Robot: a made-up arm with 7 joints.
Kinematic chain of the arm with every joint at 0, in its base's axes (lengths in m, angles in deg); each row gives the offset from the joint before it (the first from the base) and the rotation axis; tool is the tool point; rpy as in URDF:
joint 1: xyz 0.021 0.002 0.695 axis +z
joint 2: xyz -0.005 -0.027 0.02 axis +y
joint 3: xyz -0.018 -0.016 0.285 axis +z
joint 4: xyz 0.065 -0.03 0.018 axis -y
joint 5: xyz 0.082 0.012 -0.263 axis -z
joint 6: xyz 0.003 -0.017 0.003 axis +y
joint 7: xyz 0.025 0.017 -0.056 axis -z
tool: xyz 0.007 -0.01 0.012 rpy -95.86 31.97 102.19
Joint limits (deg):
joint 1: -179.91..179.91
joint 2: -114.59..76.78
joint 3: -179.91..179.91
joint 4: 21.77..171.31
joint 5: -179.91..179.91
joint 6: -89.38..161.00
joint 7: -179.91..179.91
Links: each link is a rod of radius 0.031 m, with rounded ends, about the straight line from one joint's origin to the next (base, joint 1, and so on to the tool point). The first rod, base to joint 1, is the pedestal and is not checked.
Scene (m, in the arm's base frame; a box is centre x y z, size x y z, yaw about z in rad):
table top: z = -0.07
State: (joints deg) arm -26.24 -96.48 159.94 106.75 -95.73 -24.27 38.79
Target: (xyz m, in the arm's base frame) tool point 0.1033 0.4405 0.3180
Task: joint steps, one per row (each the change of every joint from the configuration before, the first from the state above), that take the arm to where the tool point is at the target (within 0.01 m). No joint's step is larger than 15 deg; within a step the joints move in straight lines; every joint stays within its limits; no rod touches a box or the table.
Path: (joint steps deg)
1: -14.42 -2.78 -4.90 2.56 1.46 3.41 0.32
2: -14.41 -2.78 -4.90 2.56 1.45 3.41 0.33
3: -14.42 -2.78 -4.90 2.56 1.46 3.40 0.32
4: -14.42 -2.78 -4.90 2.56 1.46 3.41 0.32

